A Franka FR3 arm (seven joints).
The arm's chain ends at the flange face. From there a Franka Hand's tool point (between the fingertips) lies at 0.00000 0.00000 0.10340 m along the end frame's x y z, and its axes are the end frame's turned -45 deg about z.
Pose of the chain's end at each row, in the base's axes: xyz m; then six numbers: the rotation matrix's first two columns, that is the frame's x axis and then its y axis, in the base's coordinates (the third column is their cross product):
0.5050 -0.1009 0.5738 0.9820 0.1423 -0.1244 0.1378 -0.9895 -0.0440
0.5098 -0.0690 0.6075 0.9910 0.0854 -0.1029 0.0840 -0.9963 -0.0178
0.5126 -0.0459 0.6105 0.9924 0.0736 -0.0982 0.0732 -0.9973 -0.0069
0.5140 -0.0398 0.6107 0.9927 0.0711 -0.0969 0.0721 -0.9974 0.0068
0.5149 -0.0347 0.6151 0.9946 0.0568 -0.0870 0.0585 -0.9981 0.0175
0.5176 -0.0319 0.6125 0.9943 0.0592 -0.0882 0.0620 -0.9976 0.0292
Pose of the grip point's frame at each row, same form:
0.4916 -0.0982 0.4713 0.5969 0.8003 -0.0569 0.7918 -0.5991 -0.1191
0.4990 -0.0681 0.5047 0.6413 0.7649 -0.0602 0.7601 -0.6441 -0.0853
0.5024 -0.0459 0.5076 0.6500 0.7572 -0.0646 0.7535 -0.6532 -0.0743
0.5041 -0.0412 0.5078 0.6510 0.7555 -0.0733 0.7529 -0.6550 -0.0637
0.5060 -0.0370 0.5121 0.6619 0.7459 -0.0739 0.7447 -0.6656 -0.0491
0.5087 -0.0355 0.5096 0.6592 0.7473 -0.0830 0.7469 -0.6635 -0.0417

